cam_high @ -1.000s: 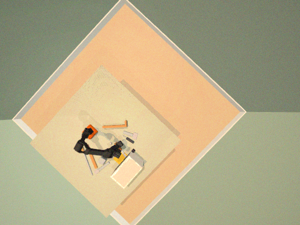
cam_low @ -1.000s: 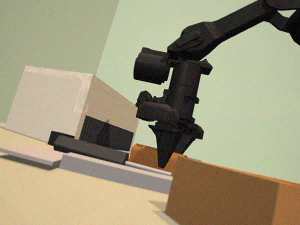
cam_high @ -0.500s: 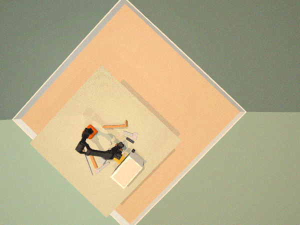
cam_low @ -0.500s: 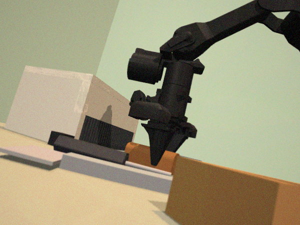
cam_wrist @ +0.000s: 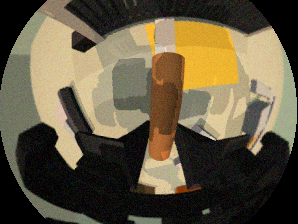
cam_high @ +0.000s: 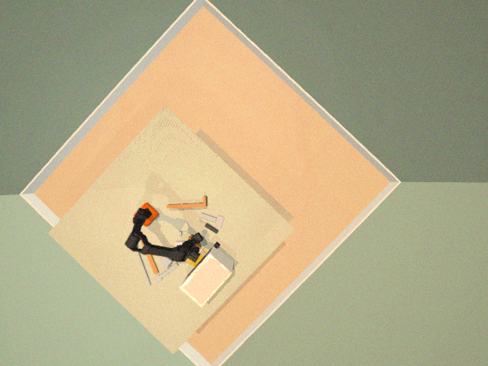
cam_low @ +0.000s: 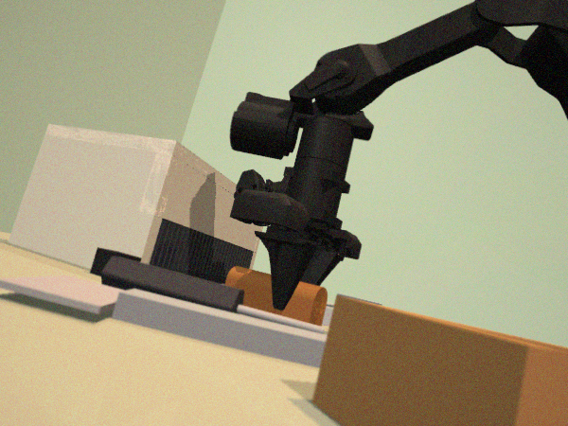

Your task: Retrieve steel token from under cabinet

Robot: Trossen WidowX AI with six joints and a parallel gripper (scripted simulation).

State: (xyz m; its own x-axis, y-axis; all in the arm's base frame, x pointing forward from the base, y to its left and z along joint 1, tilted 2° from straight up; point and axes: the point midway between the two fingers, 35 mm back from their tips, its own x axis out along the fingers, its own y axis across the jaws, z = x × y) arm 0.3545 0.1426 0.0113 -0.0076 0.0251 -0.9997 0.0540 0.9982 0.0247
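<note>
The dark screwdriver lies 14 cm to the left of my gripper tip and 2 cm behind it. From my gripper tip the other things lie so: token (27 cm ahead, 6 cm to the right); then orange stick (33 cm to the right, 11 cm behind).
</note>
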